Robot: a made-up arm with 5 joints.
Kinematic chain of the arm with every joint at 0, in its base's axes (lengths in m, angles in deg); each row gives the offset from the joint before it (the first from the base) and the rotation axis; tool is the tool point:
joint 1: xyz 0 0 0.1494 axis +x
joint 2: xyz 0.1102 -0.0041 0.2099 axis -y
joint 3: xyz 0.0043 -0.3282 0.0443 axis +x
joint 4: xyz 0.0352 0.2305 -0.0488 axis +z
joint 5: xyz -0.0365 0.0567 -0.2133 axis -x
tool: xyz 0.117 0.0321 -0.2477
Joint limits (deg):
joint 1: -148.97..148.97
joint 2: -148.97..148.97
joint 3: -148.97..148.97
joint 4: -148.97..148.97
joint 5: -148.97..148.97
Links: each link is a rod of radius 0.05 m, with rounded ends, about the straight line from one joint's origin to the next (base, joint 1, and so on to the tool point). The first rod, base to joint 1, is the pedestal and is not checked.
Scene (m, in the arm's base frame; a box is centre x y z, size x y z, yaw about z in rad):
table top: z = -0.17
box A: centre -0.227 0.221 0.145 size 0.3 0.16 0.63 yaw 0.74
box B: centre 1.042 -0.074 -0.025 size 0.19 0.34 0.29 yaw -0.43
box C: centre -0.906 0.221 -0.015 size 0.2 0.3 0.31 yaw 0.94
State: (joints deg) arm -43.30 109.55 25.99 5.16 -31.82
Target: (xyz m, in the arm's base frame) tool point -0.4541 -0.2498 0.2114
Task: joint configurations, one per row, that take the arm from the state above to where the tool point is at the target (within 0.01 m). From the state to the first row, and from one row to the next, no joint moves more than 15 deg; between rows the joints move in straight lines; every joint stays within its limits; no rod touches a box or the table.
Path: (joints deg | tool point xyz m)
1: -50.32 119.40 21.64 16.75 -43.70 | 0.2305 0.4325 0.1425
2: -57.33 129.26 17.28 28.34 -55.59 | 0.2493 0.3943 0.0809
3: -64.35 139.12 12.93 39.93 -67.47 | 0.2832 0.3488 0.0523
4: -71.37 148.97 8.57 51.51 -79.36 | 0.3195 0.3128 0.0570
5: -68.32 145.85 23.34 46.00 -76.94 | 0.2246 0.2352 -0.0162
6: -65.27 142.74 38.10 40.49 -74.52 | 0.1099 0.1523 -0.0619
7: -62.23 139.62 52.86 34.98 -72.11 | -0.0173 0.0674 -0.0745
8: -59.18 136.51 67.63 29.47 -69.69 | -0.1476 -0.0166 -0.0515
9: -56.13 133.39 82.39 23.96 -67.28 | -0.2705 -0.0979 0.0068
10: -53.09 130.28 97.16 18.45 -64.86 | -0.3757 -0.1758 0.0967
11: -50.04 127.16 111.92 12.94 -62.44 | -0.4541 -0.2498 0.2114

